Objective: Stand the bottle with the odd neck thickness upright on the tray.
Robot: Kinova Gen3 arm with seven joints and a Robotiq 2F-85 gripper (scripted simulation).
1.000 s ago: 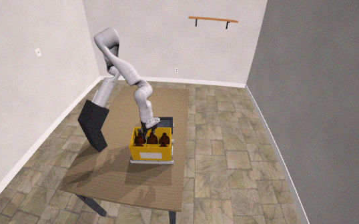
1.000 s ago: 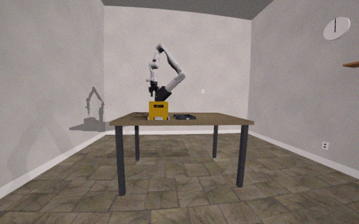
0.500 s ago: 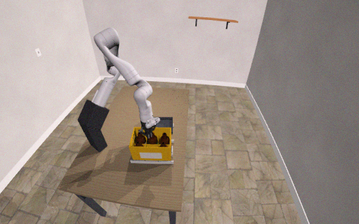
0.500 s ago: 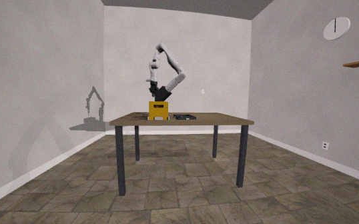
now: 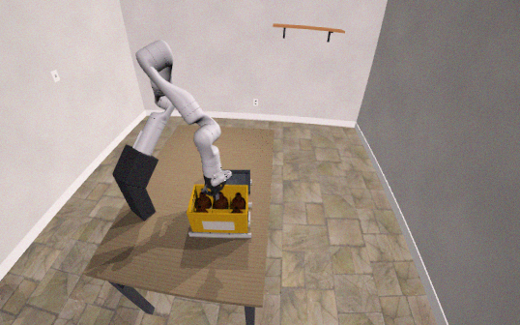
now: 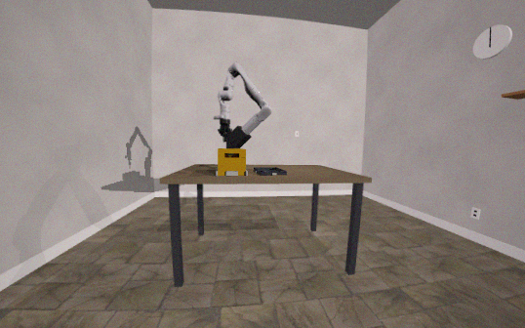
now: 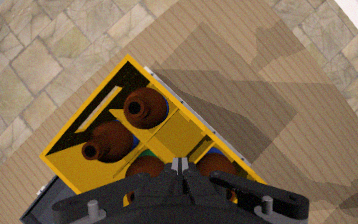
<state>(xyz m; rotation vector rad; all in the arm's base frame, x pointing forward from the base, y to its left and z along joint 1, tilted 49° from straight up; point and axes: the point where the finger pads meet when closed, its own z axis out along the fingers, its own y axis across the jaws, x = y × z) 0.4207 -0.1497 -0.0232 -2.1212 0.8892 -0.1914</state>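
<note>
Right now the yellow crate is 10 mm behind my hand, 40 mm to the left of it and 160 mm below it. Also, from my hand: dark grey tray 30 mm behind, 330 mm to the left, 230 mm below.
</note>
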